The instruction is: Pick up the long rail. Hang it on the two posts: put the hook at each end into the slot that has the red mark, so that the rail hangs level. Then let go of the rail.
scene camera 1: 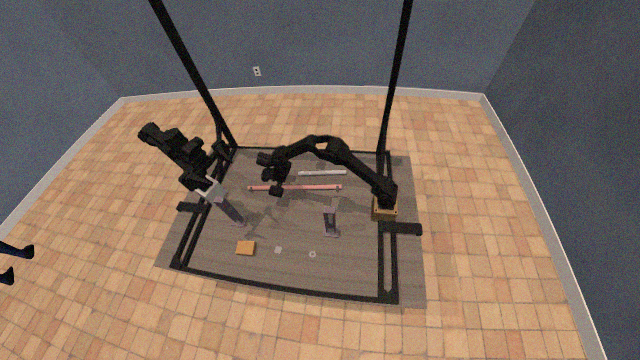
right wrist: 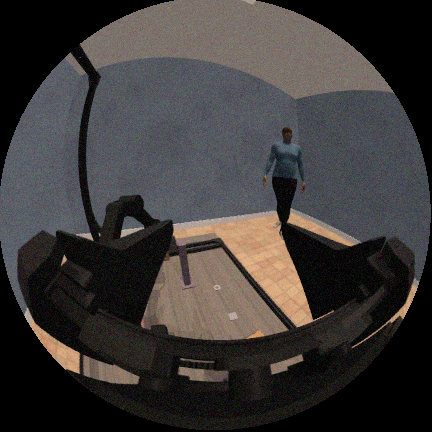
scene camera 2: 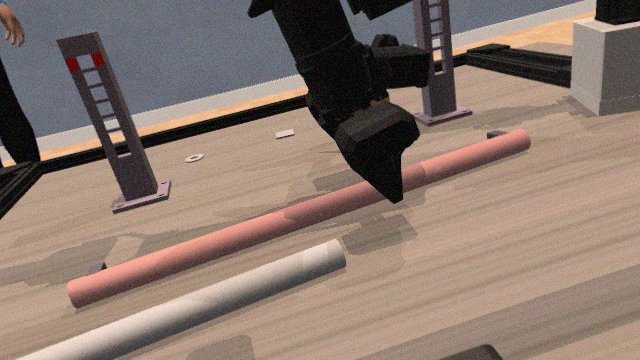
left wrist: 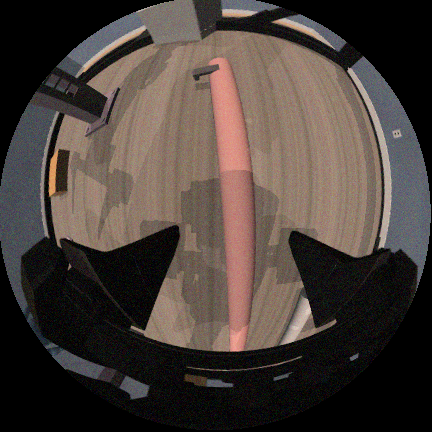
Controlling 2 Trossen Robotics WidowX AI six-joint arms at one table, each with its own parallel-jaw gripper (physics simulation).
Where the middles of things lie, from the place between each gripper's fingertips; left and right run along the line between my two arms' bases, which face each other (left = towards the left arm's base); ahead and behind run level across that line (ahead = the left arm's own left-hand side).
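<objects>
The orange block (left wrist: 59,161) is 12 cm ahead of my right hand, 5 cm to the right of it and 41 cm below it. Then there's a white rod (scene camera 2: 162,321), and counting from my right hand again, that's 32 cm behind, 23 cm to the left and 41 cm below.
As for my left hand, it's 200 mm to the right of the white rod and 110 mm past it. The orange block is 330 mm ahead of my left hand and 80 mm to the right of it. Going by its middle, the orange block is nearer to my left hand than to my right hand.
</objects>
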